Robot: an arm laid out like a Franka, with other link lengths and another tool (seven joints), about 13 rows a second.
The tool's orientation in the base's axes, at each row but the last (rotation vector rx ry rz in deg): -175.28 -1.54 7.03; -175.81 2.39 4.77; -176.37 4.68 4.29; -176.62 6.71 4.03; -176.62 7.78 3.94; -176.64 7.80 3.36; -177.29 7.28 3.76; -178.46 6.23 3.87; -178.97 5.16 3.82; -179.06 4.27 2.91; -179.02 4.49 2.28; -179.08 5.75 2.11; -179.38 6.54 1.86
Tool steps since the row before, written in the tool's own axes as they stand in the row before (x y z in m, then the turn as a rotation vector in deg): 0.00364 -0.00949 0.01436 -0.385 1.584 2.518; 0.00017 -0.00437 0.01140 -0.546 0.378 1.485; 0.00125 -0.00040 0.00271 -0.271 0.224 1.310; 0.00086 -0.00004 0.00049 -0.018 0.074 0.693; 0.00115 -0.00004 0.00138 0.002 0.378 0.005; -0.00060 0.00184 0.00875 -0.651 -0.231 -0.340; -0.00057 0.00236 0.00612 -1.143 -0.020 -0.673; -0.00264 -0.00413 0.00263 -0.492 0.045 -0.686; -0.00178 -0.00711 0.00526 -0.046 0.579 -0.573; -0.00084 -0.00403 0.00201 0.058 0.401 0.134; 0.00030 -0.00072 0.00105 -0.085 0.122 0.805; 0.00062 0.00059 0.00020 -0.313 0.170 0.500; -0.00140 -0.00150 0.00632 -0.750 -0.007 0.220
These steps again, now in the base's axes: 0.00233 0.01067 -0.01379 -0.564 -1.388 -2.599; -0.00031 0.00518 -0.01105 -0.635 -0.256 -1.476; 0.00114 0.00050 -0.00274 -0.344 -0.127 -1.306; 0.00084 0.00000 -0.00053 -0.054 -0.032 -0.694; 0.00109 0.00002 -0.00143 -0.032 -0.376 -0.025; -0.00107 -0.00128 -0.00880 -0.615 0.267 0.378; -0.00101 -0.00202 -0.00618 -1.109 0.082 0.723; -0.00245 0.00437 -0.00242 -0.464 -0.029 0.706; -0.00159 0.00729 -0.00507 -0.055 -0.585 0.566; -0.00071 0.00410 -0.00192 0.034 -0.401 -0.142; 0.00031 0.00072 -0.00105 -0.111 -0.104 -0.804; 0.00058 -0.00063 -0.00022 -0.335 -0.142 -0.495; -0.00142 0.00166 -0.00628 -0.752 0.064 -0.204
